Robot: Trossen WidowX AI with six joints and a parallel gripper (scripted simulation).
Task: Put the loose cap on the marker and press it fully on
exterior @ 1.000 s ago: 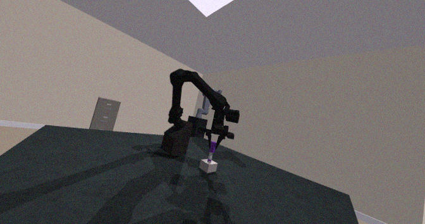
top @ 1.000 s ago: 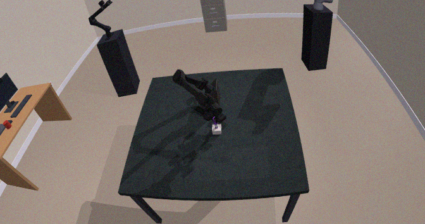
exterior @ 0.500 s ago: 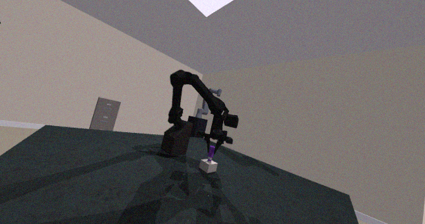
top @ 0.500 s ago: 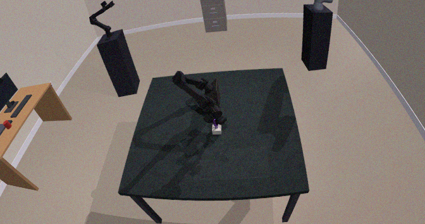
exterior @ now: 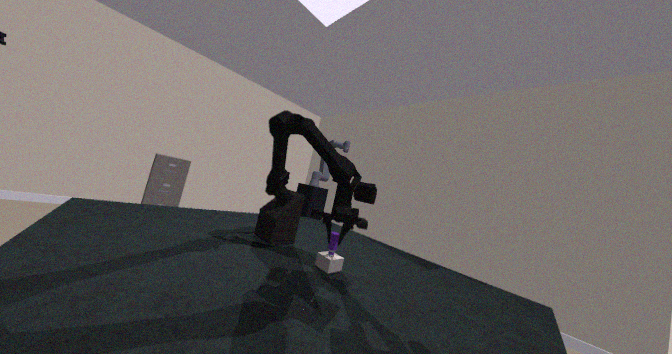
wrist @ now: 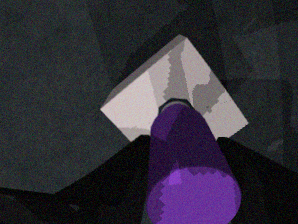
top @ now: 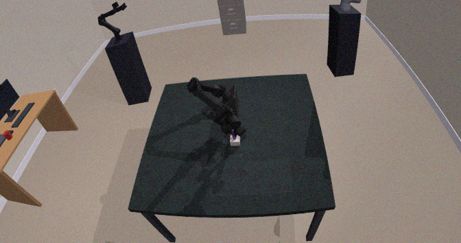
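Right now the marker cap is 1 cm above my gripper tip.
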